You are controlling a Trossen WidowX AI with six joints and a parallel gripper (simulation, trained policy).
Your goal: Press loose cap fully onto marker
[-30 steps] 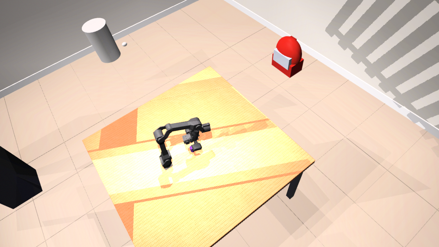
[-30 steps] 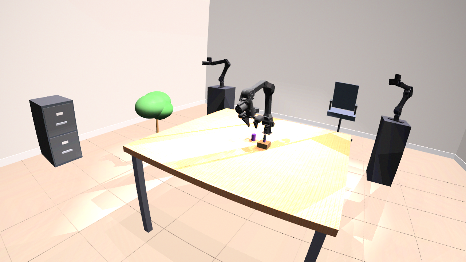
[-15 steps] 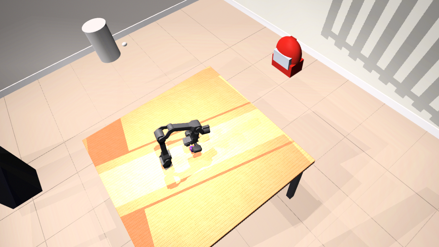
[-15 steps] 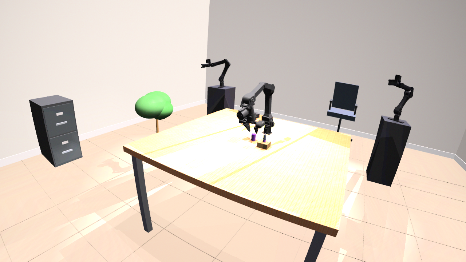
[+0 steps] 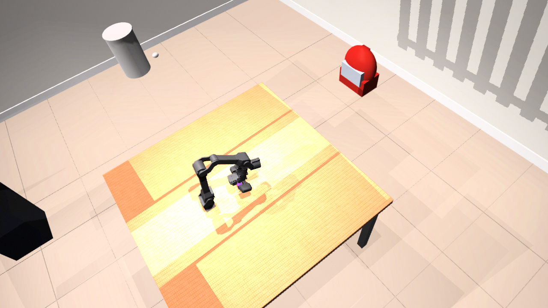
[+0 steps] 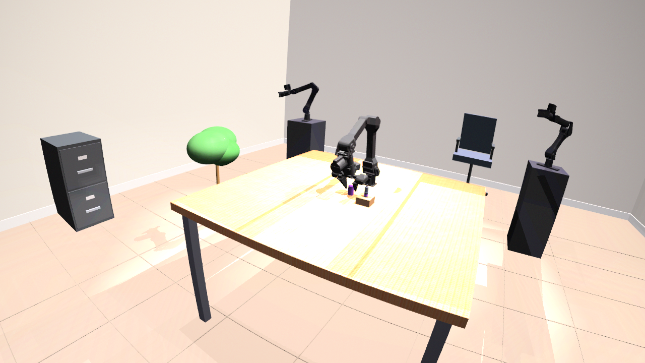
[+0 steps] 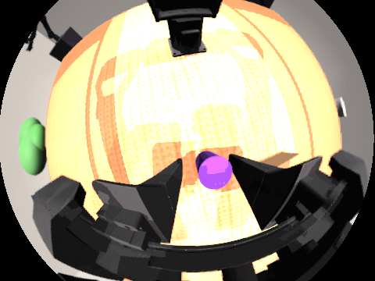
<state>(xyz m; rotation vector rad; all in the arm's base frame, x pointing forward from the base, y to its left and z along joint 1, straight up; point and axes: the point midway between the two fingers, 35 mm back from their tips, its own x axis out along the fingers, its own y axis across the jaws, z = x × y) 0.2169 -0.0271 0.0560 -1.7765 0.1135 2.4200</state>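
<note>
Now: the holder block 7 cm ahead of my gripper tip, 11 cm to the left of it and 1 cm below it. Round my gripper tip: purple cap (1 cm ahead).
</note>
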